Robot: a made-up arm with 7 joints.
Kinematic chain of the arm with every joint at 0, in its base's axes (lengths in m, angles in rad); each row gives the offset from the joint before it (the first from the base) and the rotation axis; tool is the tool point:
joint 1: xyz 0 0 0.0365 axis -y
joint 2: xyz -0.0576 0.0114 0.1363 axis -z
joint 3: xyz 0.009 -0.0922 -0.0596 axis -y
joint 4: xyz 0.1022 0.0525 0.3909 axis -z
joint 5: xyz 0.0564 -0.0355 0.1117 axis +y
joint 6: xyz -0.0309 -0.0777 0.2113 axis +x
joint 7: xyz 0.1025 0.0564 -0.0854 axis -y
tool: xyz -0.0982 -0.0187 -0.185
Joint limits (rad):
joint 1: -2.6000..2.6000
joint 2: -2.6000..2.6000
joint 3: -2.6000..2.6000
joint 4: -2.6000..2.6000
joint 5: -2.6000..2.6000
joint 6: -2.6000..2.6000
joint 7: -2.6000..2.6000
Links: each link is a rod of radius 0.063 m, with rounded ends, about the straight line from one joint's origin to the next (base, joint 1, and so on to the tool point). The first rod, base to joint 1, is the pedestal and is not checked.
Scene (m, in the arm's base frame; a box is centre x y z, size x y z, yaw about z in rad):
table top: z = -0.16
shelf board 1: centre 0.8 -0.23 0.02 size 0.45 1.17 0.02 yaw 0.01
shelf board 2: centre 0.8 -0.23 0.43 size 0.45 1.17 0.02 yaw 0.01
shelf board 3: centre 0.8 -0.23 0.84 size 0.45 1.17 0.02 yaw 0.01
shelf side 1: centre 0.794 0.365 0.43 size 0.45 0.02 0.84 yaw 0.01
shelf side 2: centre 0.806 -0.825 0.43 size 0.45 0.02 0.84 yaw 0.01
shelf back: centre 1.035 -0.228 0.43 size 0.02 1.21 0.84 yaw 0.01
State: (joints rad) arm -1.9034 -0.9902 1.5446 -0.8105 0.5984 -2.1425 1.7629
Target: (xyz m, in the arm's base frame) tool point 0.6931 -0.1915 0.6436
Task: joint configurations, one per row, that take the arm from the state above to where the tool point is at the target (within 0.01 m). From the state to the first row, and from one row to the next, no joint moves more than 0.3 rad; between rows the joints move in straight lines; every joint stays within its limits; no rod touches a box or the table.
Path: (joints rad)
1: -1.8620 -1.0849 1.7363 -0.8166 0.8556 -2.0848 1.9350
2: -1.8205 -1.1795 1.9279 -0.8227 1.1127 -2.0270 2.1071
3: -1.7791 -1.2742 2.1196 -0.8289 1.3699 -1.9693 2.2792
4: -1.6426 -1.0519 1.9805 -0.9926 1.1524 -2.0535 2.1739
5: -1.5061 -0.8295 1.8413 -1.1563 0.9348 -2.1378 2.0686
6: -1.5826 -0.7297 1.6947 -1.0955 0.7140 -2.2112 1.8708
7: -1.6590 -0.6298 1.5481 -1.0346 0.4932 -2.2847 1.6730

